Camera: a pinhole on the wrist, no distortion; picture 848 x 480 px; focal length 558.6 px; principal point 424.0 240.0 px. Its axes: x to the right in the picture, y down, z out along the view. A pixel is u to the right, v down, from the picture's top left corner.
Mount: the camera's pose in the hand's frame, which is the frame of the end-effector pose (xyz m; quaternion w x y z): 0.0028 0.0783 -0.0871 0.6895 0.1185 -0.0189 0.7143
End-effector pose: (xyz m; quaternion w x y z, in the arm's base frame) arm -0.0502 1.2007 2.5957 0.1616 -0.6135 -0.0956 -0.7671
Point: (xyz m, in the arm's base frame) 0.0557 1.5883 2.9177
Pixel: 42 56
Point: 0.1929 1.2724 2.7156
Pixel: 436 234
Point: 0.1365 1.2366 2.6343
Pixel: 444 333
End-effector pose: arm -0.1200 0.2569 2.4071 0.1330 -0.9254 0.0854 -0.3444
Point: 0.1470 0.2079 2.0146
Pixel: 617 353
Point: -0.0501 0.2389 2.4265
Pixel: 221 51
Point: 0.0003 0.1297 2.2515
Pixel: 731 259
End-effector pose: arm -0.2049 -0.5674 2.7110 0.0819 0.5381 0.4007 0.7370
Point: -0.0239 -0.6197 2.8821
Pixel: outside the picture
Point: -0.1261 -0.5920 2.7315
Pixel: 447 456
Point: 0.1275 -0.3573 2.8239
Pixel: 489 251
